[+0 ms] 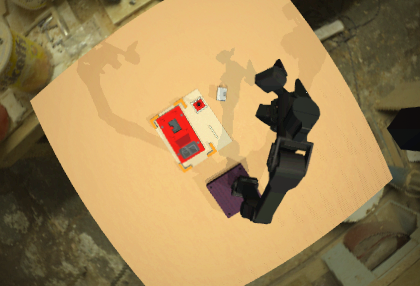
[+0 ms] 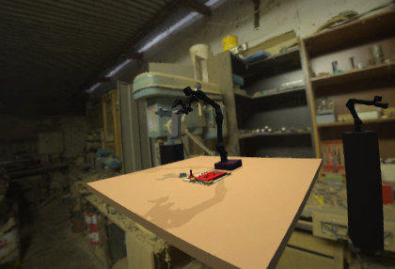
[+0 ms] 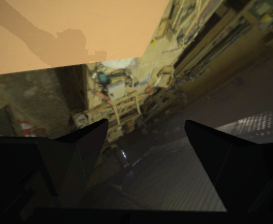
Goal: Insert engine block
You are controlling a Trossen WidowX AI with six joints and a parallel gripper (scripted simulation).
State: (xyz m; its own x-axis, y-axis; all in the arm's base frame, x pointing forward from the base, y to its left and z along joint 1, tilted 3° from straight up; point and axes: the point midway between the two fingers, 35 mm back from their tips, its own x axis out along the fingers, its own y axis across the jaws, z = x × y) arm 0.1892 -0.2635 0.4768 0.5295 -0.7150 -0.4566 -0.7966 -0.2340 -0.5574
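Right now the engine block is 90 mm ahead of my gripper tip, 110 mm to the left of it and 480 mm below it. Round my gripper tip: black peg (120 mm ahead, 200 mm to the left, 460 mm below).
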